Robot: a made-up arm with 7 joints.
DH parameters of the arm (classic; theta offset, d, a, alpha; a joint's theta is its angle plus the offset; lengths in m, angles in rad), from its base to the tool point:
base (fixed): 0 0.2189 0.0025 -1.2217
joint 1: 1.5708 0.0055 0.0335 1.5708
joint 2: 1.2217 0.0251 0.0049 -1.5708
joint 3: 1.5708 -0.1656 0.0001 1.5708
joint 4: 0 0.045 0.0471 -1.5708
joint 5: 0 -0.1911 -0.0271 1.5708
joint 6: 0 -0.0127 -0.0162 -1.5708
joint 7: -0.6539 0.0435 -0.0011 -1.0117
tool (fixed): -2.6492 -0.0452 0 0
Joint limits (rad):
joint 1: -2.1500..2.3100
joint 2: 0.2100..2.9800
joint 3: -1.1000..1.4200
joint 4: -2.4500..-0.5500
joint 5: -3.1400..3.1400
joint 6: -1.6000..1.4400
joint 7: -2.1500..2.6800
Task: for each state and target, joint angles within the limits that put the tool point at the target. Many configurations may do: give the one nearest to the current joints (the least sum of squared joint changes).
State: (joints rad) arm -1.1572 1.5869 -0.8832 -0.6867 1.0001 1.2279 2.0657
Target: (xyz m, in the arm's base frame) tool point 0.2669 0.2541 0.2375
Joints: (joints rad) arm -0.8244 1.2473 -1.0023 -0.5874 1.0361 1.2600 1.9912
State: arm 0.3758 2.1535 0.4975 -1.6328 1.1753 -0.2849 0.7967
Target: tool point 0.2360 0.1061 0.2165
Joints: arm 0.8579 2.3733 0.2145 -1.9005 1.1558 -0.2731 0.8342
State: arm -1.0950 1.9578 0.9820 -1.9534 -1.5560 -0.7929 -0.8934
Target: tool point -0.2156 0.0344 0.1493
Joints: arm -2.0964 2.8326 1.4200 -1.8256 -1.8376 -0.8695 -1.1128
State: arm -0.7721 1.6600 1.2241 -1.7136 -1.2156 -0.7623 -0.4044
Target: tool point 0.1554 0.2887 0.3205
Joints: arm -0.8347 1.3748 1.0765 -1.0534 -1.7278 -0.2452 -0.6813
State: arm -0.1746 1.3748 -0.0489 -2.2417 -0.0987 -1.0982 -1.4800
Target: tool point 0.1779 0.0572 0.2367
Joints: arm -0.5993 1.1892 -0.1862 -2.3103 -0.1343 -1.0845 -1.6135
